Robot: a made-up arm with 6 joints. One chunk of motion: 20 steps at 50 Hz.
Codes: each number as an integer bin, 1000 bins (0 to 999) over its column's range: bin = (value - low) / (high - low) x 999, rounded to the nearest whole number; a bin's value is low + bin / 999 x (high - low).
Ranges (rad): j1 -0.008..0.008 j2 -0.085..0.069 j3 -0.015..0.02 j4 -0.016..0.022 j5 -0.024..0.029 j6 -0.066..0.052
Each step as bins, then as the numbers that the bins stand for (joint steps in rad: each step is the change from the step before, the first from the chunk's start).
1 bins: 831 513 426 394 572 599
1 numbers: 0.00531 -0.00592 -0.00008 -0.00101 0.00635 0.00475
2 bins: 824 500 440 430 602 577
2 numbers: 0.00520 -0.00792 0.00042 0.00036 0.00794 0.00215
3 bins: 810 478 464 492 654 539
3 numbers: 0.00497 -0.01131 0.00126 0.00271 0.01070 -0.00233
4 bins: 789 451 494 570 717 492
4 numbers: 0.00464 -0.01548 0.00231 0.00568 0.01404 -0.00789
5 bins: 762 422 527 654 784 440
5 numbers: 0.00420 -0.01995 0.00346 0.00888 0.01759 -0.01403
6 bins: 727 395 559 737 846 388
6 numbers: 0.00364 -0.02411 0.00458 0.01203 0.02088 -0.02017
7 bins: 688 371 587 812 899 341
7 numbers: 0.00302 -0.02781 0.00557 0.01489 0.02369 -0.02572
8 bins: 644 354 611 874 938 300
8 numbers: 0.00231 -0.03043 0.00641 0.01725 0.02576 -0.03056
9 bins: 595 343 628 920 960 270
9 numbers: 0.00153 -0.03213 0.00700 0.01899 0.02693 -0.03411
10 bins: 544 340 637 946 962 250
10 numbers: 0.00071 -0.03259 0.00732 0.01998 0.02704 -0.03647
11 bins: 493 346 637 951 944 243
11 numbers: -0.00010 -0.03166 0.00732 0.02017 0.02608 -0.03730
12 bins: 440 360 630 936 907 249
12 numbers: -0.00095 -0.02950 0.00707 0.01960 0.02412 -0.03659
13 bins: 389 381 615 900 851 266
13 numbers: -0.00177 -0.02627 0.00655 0.01823 0.02115 -0.03458
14 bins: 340 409 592 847 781 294
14 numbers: -0.00255 -0.02195 0.00574 0.01622 0.01743 -0.03127
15 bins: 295 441 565 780 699 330
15 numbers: -0.00328 -0.01702 0.00479 0.01367 0.01308 -0.02702
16 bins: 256 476 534 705 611 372
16 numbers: -0.00390 -0.01162 0.00371 0.01082 0.00842 -0.02206
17 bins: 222 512 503 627 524 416
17 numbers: -0.00444 -0.00607 0.00262 0.00785 0.00380 -0.01686
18 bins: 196 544 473 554 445 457
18 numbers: -0.00486 -0.00114 0.00157 0.00507 -0.00039 -0.01202
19 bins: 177 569 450 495 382 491
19 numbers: -0.00517 0.00271 0.00077 0.00283 -0.00373 -0.00800
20 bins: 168 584 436 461 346 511
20 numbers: -0.00531 0.00503 0.00028 0.00154 -0.00564 -0.00564
